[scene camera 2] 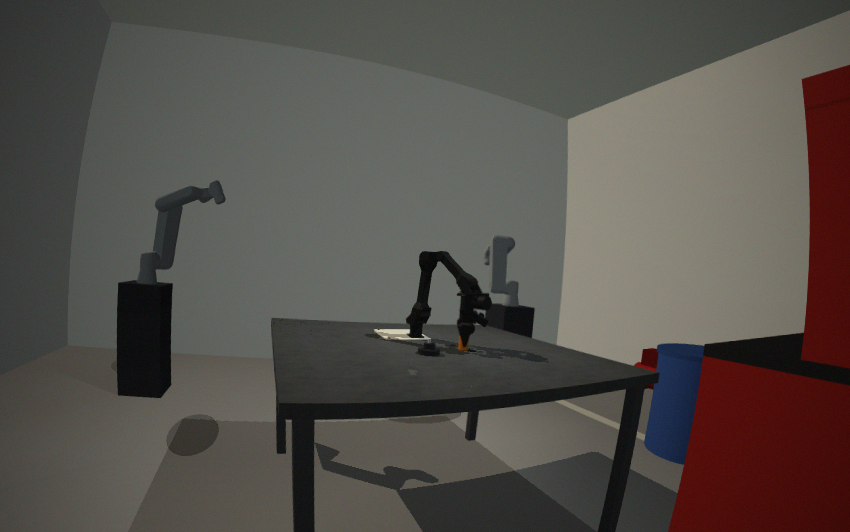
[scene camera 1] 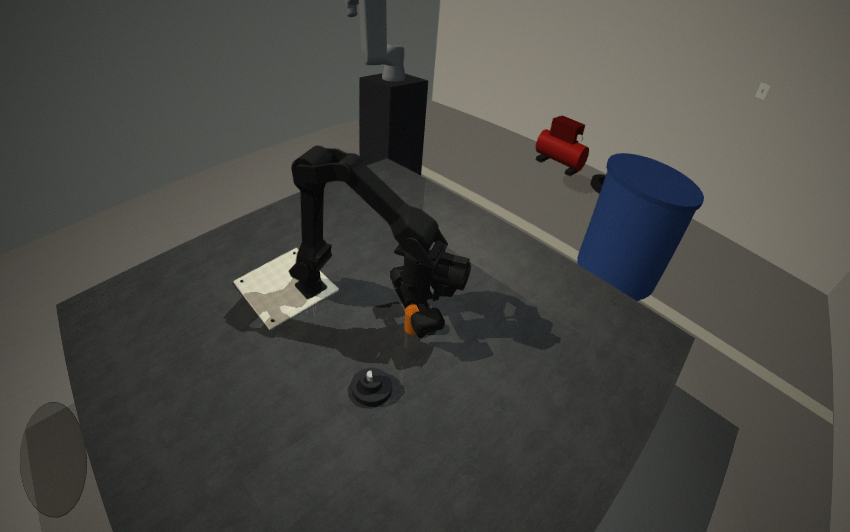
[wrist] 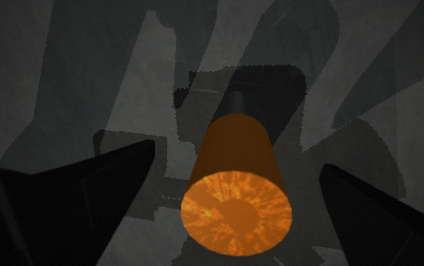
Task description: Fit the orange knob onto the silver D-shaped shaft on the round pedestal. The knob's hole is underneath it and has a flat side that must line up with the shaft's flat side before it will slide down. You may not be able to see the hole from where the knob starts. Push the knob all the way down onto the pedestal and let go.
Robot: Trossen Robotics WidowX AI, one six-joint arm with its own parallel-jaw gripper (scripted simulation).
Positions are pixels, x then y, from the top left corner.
Scene:
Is my gripper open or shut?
Open.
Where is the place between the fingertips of my gripper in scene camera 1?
413,322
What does my gripper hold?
Nothing.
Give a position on a round black pedestal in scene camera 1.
371,387

